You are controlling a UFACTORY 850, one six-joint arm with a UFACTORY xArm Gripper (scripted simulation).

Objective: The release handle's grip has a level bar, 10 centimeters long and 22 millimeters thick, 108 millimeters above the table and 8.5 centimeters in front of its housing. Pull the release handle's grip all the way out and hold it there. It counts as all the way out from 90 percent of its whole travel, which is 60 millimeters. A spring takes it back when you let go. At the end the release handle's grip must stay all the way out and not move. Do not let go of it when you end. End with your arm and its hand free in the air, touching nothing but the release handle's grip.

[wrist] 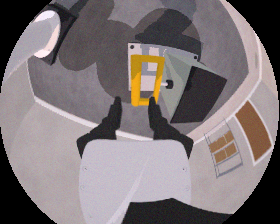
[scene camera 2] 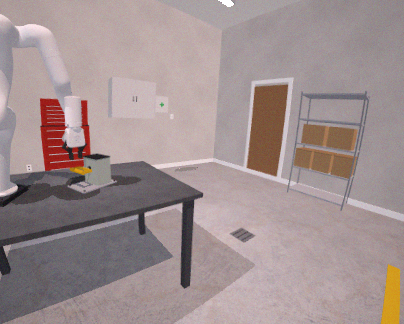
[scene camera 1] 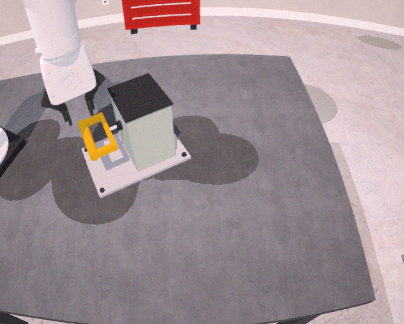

Path:
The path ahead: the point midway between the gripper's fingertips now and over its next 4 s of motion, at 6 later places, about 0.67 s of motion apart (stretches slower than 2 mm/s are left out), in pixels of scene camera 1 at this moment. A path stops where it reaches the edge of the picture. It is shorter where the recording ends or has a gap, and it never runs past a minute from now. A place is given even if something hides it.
My gripper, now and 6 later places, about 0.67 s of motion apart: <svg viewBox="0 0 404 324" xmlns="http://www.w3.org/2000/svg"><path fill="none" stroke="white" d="M80 117L81 119L83 127L85 132L87 135L88 141L90 144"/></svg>

